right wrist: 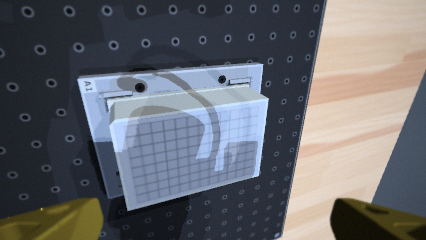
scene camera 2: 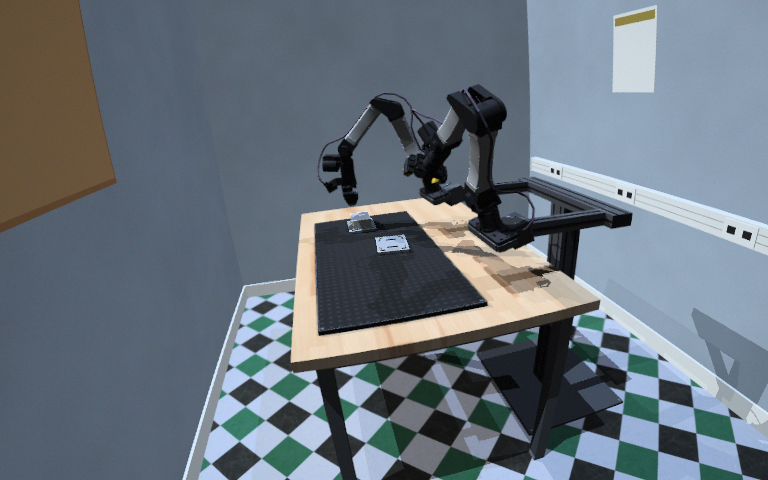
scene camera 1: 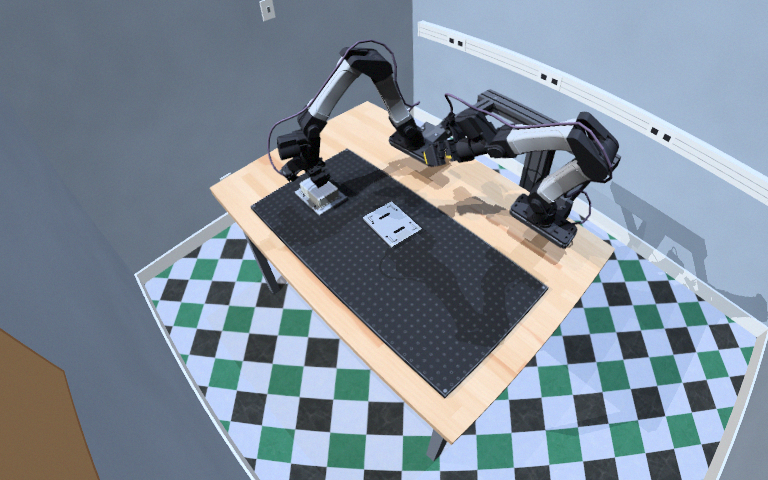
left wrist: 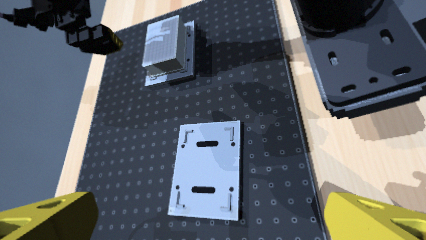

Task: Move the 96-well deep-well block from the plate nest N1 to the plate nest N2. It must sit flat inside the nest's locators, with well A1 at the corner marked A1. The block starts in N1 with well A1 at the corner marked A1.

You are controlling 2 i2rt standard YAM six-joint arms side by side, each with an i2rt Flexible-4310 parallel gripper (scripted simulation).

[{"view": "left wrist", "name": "my left gripper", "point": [211, 202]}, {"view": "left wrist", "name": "my right gripper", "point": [117, 20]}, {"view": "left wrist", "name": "deep-well block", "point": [165, 50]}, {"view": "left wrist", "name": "plate nest N2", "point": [217, 167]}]
